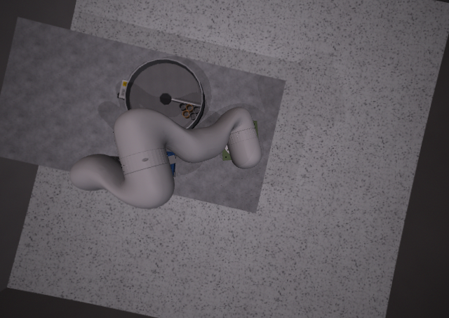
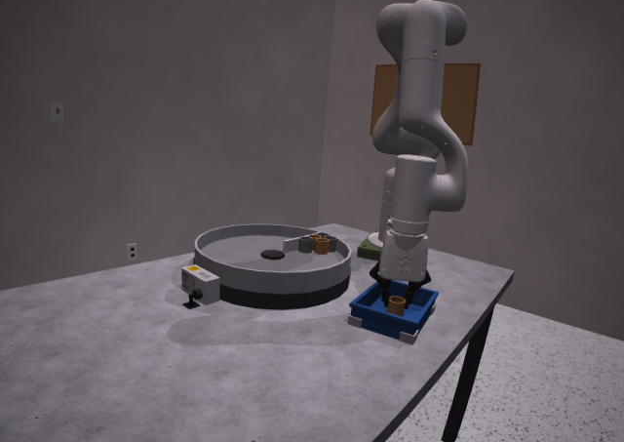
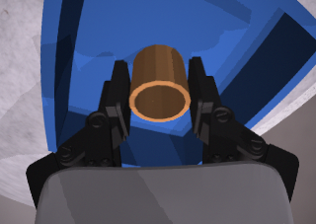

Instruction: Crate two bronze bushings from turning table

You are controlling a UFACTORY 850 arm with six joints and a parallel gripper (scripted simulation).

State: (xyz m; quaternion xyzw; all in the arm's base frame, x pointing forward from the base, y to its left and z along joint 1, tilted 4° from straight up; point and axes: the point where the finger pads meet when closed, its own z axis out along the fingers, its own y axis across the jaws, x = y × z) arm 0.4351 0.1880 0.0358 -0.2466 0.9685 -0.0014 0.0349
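Now: the blue crate 2 cm below my hand and 1 cm ahead of it. Round my hand: turning table 36 cm to the right, 1 cm ahead, 1 cm above.
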